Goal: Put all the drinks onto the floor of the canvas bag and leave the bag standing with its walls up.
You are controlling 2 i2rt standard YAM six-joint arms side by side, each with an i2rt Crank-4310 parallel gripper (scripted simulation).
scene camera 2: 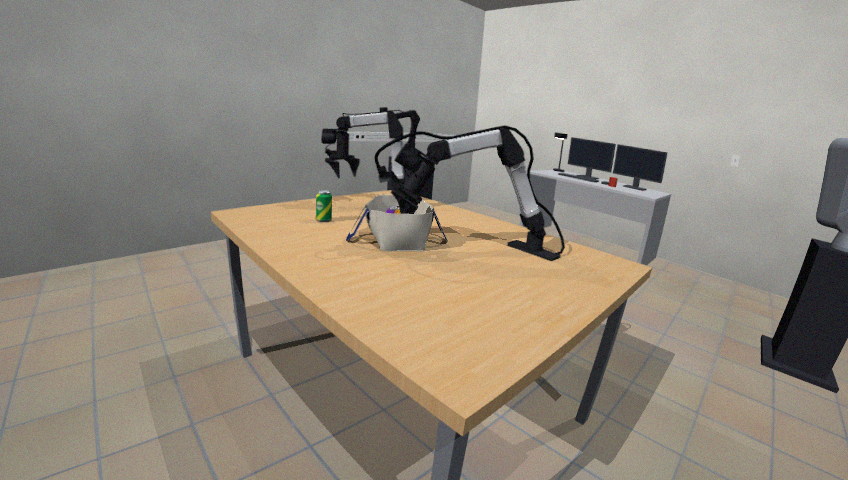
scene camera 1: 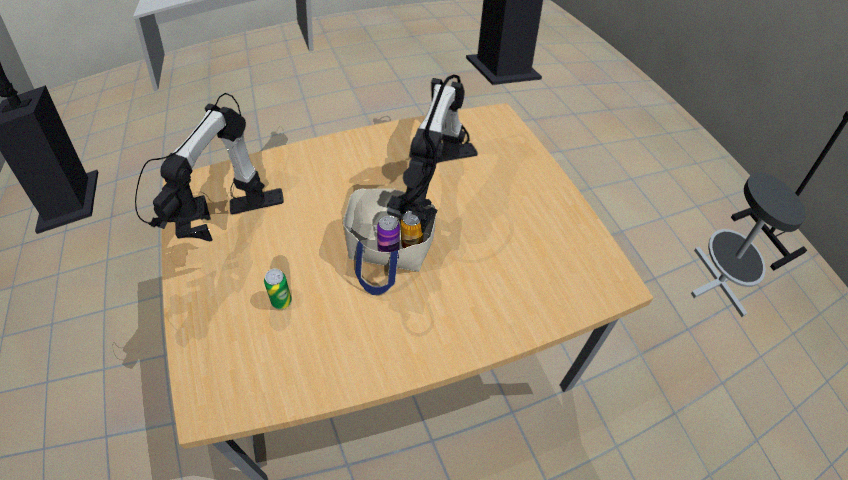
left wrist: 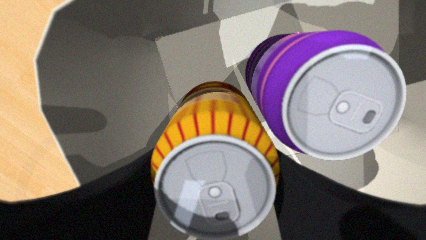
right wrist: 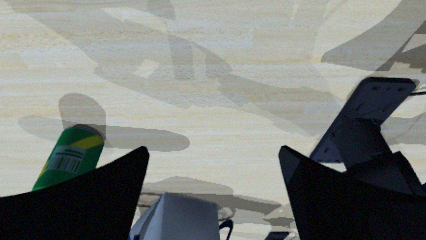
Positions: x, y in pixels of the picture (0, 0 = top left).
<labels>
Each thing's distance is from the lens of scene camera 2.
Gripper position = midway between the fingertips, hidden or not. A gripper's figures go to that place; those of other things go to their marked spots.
my left gripper [scene camera 2: 404, 221]: 129 cm
canvas bag [scene camera 2: 392, 231]: 124 cm
</labels>
